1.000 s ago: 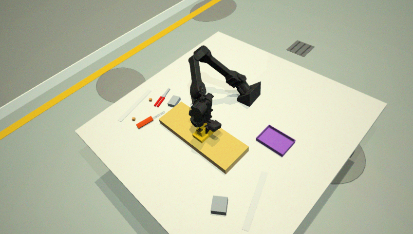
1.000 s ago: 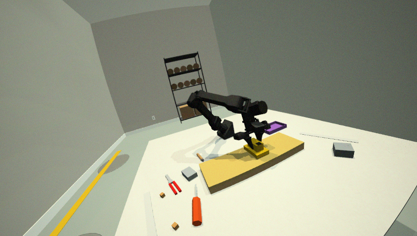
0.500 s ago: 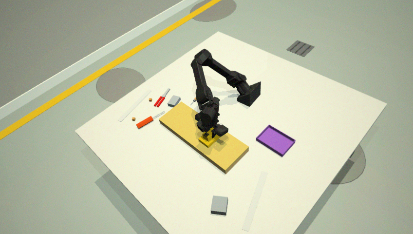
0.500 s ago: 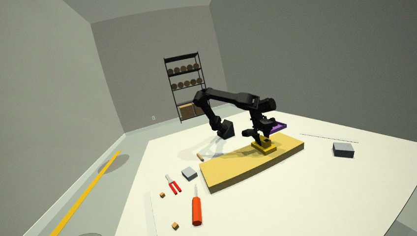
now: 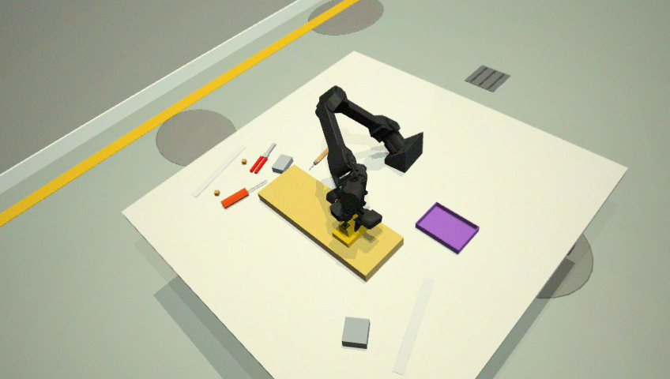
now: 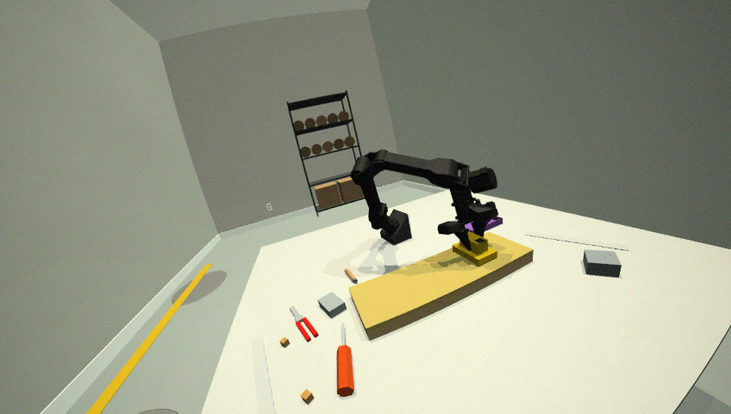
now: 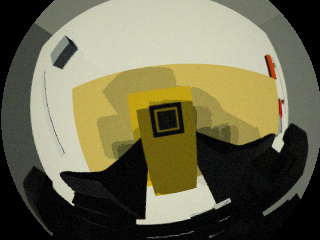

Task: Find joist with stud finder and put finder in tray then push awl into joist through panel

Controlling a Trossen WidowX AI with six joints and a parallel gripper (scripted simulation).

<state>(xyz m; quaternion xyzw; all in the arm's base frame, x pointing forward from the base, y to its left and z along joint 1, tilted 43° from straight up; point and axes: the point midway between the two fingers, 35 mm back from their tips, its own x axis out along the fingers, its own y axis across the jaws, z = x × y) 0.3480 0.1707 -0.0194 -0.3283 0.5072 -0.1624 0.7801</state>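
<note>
Now: gripper tip 24 cm past the purple tray, 19 cm to the right of it and 5 cm above it. Round my gripper tip: awl 36 cm to the right, 15 cm behind, 6 cm below; then grey block 25 cm to the left, 21 cm ahead, 5 cm below; then yellow stud finder 2 cm above, 1 cm ahead.
</note>
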